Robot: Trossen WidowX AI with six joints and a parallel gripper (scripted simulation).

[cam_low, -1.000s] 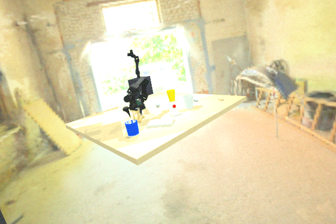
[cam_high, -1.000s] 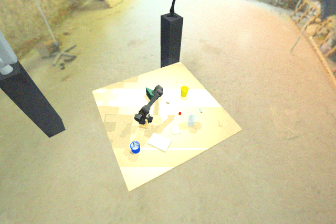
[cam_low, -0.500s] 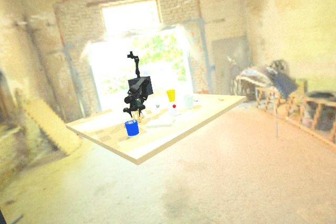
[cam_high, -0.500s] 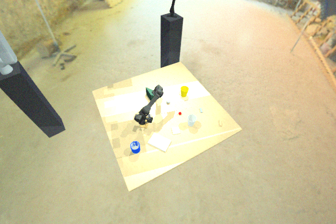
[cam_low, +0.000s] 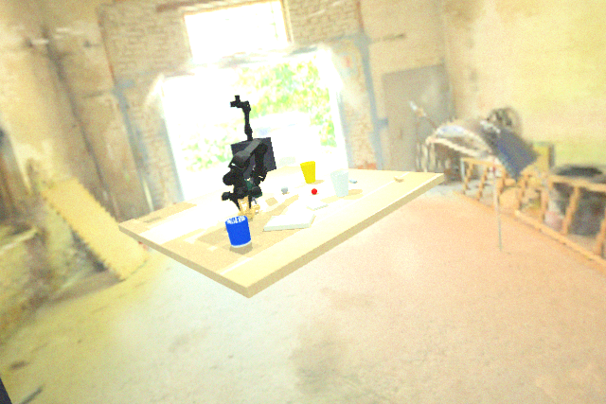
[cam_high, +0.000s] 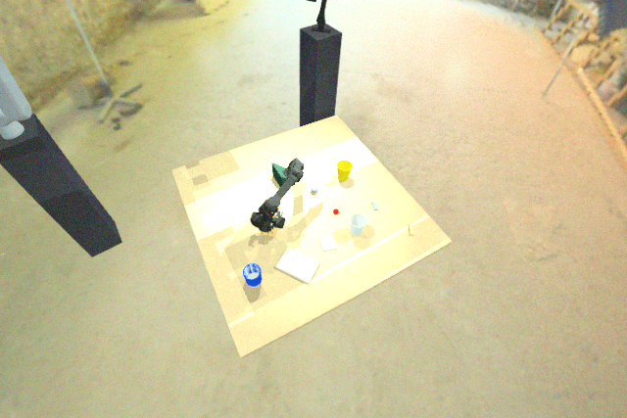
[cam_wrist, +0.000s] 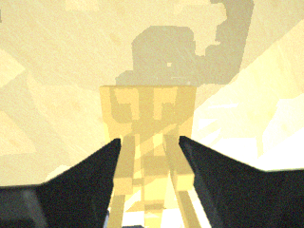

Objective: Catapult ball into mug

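Now: the red ball 400 mm to the left of my gripper tip, 110 mm ahead of it and 30 mm below it. Round my gripper tip: wooden catapult (60 mm to the left, 40 mm behind, 20 mm above); then white slab (270 mm ahead, 40 mm below, 10 mm to the left); then blue mug (220 mm to the right, 210 mm ahead, 20 mm below).
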